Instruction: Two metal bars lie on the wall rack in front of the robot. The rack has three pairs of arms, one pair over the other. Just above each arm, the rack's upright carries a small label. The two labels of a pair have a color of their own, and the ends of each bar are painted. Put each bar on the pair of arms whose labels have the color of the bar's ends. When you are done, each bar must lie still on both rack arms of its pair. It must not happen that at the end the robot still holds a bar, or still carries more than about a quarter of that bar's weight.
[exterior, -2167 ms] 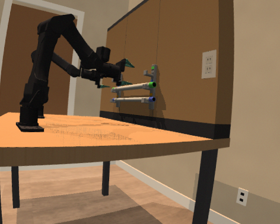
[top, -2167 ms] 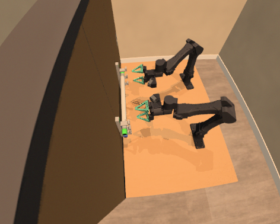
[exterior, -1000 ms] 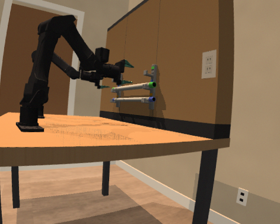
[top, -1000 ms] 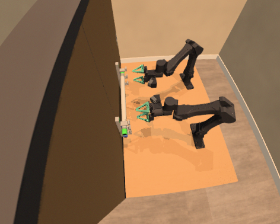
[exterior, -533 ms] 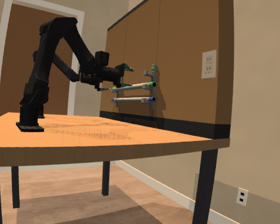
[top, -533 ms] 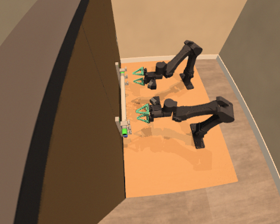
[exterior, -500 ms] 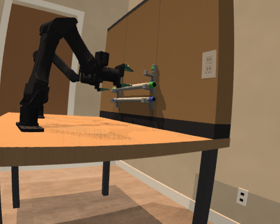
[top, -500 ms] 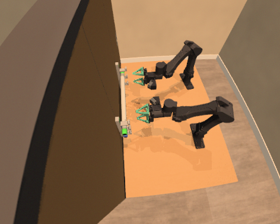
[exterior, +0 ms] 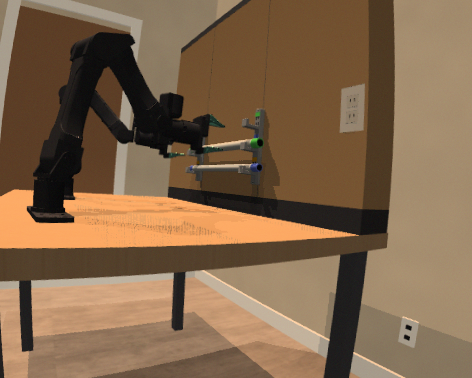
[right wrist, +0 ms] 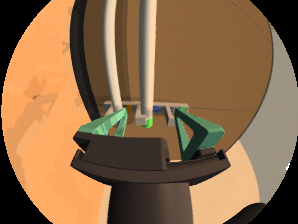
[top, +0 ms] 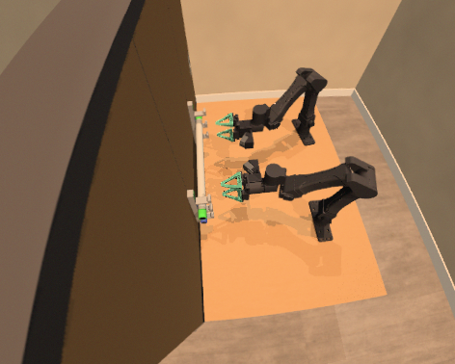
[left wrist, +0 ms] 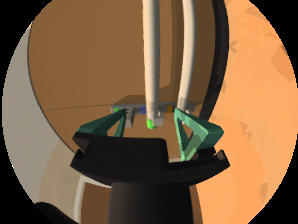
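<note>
Now: right hand 16 cm to the right of the green-ended bar, 7 cm short of it and 1 cm above it. The rest, counted from my right hand: wall socket (40 cm to the right, 16 cm ahead, 6 cm above); brown wall panel (18 cm above, 16 cm to the left, 16 cm ahead); blue-ended bar (15 cm to the left, 9 cm below, 7 cm ahead).
My left hand is 14 cm to the left of the green-ended bar, 10 cm short of it and 1 cm above it. The rest, counted from my left hand: wall socket (69 cm to the right, 19 cm ahead, 6 cm above); then brown wall panel (20 cm ahead, 19 cm above, 13 cm to the right); then blue-ended bar (14 cm to the right, 10 cm ahead, 9 cm below).
</note>
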